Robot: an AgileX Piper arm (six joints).
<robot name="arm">
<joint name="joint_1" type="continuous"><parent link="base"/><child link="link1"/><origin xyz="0.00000 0.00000 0.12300"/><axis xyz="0 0 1"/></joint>
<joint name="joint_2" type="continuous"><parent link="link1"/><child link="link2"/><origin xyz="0.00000 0.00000 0.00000"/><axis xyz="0 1 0"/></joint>
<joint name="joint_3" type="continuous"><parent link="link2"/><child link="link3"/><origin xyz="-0.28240 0.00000 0.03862"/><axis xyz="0 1 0"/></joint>
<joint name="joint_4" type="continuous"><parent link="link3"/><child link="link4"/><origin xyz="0.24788 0.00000 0.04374"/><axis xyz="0.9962 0 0.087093"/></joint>
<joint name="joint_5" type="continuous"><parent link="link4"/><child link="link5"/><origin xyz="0.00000 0.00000 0.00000"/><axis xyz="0 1 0"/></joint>
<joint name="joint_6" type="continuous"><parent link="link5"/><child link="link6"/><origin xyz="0.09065 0.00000 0.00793"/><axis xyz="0.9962 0 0.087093"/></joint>
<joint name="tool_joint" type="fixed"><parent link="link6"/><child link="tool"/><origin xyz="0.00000 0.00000 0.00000" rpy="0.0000 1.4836 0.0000"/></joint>
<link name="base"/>
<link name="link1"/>
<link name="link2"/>
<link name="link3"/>
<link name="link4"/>
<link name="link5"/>
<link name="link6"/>
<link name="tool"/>
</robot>
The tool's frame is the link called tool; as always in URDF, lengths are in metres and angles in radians. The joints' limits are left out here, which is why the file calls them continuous.
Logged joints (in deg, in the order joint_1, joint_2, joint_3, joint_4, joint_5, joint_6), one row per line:
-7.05 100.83 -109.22 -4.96 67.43 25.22
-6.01 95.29 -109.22 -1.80 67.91 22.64
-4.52 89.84 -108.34 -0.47 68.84 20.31
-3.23 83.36 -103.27 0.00 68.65 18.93
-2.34 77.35 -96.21 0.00 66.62 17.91
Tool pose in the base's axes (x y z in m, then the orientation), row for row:
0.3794 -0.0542 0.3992 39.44 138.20 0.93
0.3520 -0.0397 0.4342 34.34 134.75 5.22
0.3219 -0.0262 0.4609 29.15 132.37 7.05
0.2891 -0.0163 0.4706 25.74 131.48 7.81
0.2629 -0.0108 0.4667 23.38 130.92 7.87
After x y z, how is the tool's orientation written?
As a rotation vector, in degrees.
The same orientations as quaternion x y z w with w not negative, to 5 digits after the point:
0.26078 0.91380 0.00615 0.31133
0.23126 0.90748 0.03515 0.34894
0.19894 0.90339 0.04811 0.37683
0.17668 0.90250 0.05361 0.38910
0.16107 0.90196 0.05422 0.39696

